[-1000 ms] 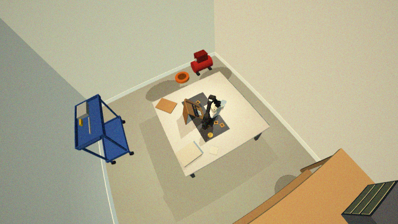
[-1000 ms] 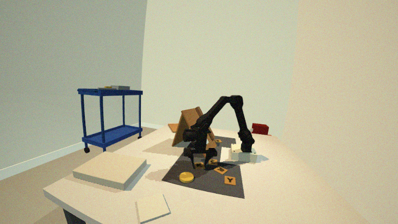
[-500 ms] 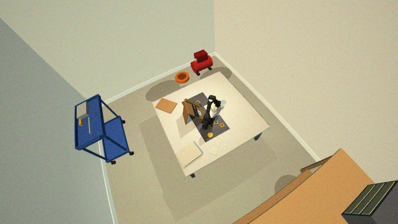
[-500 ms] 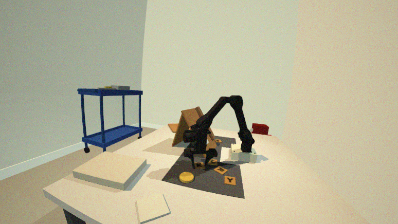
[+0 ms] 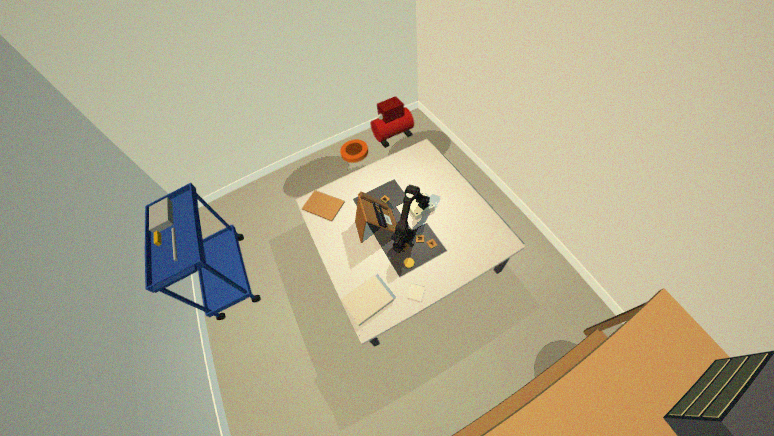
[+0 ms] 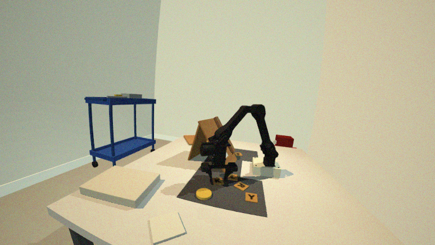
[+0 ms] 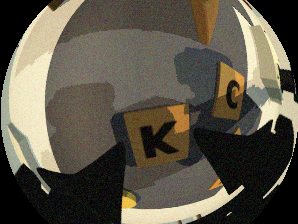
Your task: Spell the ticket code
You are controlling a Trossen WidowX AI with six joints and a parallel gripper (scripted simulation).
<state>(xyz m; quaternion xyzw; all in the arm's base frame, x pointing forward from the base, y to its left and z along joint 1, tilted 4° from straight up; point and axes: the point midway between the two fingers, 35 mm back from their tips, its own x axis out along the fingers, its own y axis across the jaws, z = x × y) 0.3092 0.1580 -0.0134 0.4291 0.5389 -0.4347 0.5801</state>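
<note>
Now: the yellow disc 5 cm ahead of my gripper tip, 12 cm to the left of it and 1 cm above it. Also, from my gripper tip: pale pad (15 cm ahead, 32 cm to the left); white ticket (1 cm behind, 21 cm to the right, 9 cm above); dark mat (11 cm behind, 19 cm to the right).
</note>
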